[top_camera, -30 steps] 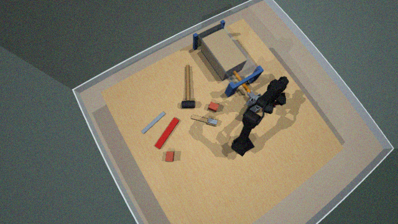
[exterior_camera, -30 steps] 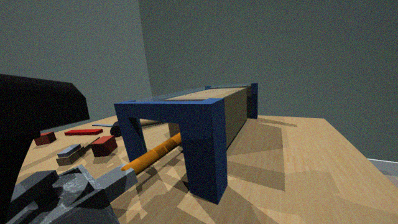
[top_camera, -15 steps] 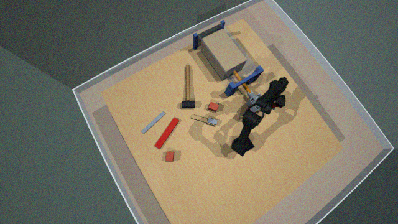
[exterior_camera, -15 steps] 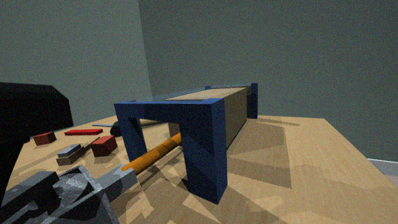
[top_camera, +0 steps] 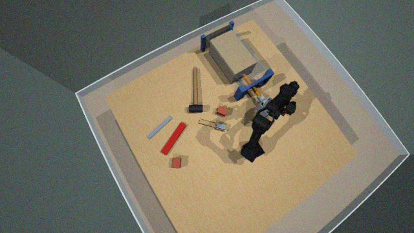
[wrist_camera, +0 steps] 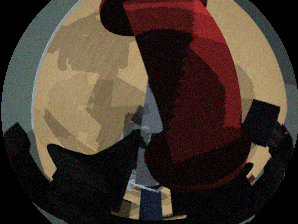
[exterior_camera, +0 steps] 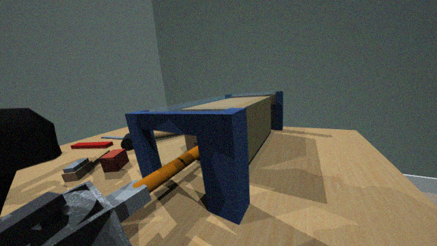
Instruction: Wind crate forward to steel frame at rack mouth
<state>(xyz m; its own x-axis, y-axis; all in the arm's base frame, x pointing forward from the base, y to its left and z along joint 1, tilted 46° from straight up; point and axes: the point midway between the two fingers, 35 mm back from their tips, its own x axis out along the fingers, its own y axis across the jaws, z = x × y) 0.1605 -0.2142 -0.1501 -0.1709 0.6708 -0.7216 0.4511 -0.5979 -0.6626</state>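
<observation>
My gripper tip is now 5 cm below the red grip, 5 cm past it and 2 cm to the left of it. The rest, counted from my gripper tip: brush-like tool (39 cm to the left, 11 cm ahead, 8 cm below); grey winch (6 cm below, 3 cm ahead, 1 cm to the left); blue frame (20 cm ahead, 3 cm to the left, 1 cm above).
</observation>
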